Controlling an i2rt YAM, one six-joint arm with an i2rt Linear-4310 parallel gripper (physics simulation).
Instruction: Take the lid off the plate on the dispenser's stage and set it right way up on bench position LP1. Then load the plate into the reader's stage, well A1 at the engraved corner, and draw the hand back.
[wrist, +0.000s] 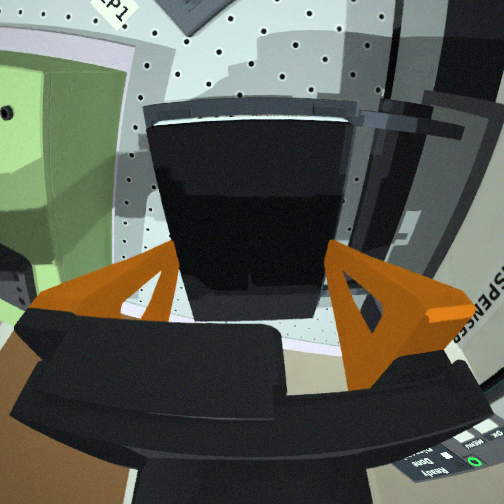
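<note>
My gripper (250, 245) has its two orange fingers pressed against the left and right sides of a black plate (250, 210), so it is shut on it. The plate is held above the perforated bench, and a thin white strip shows along its far edge. A green translucent lid (60, 165) lies at the left on a pale-bordered pad, beside the label LP1 (115, 12). The dispenser (475, 280), with its name printed on a pale side, stands at the right. Its dark stage (400, 200) is just right of the plate. The reader is not in view.
A dark grey frame with a bar running right (410, 122) lies beyond the plate's far edge. A control panel (445, 460) with a green ring light is at bottom right. A grey block (192, 12) sits at the top. A dark upright (465, 45) stands top right.
</note>
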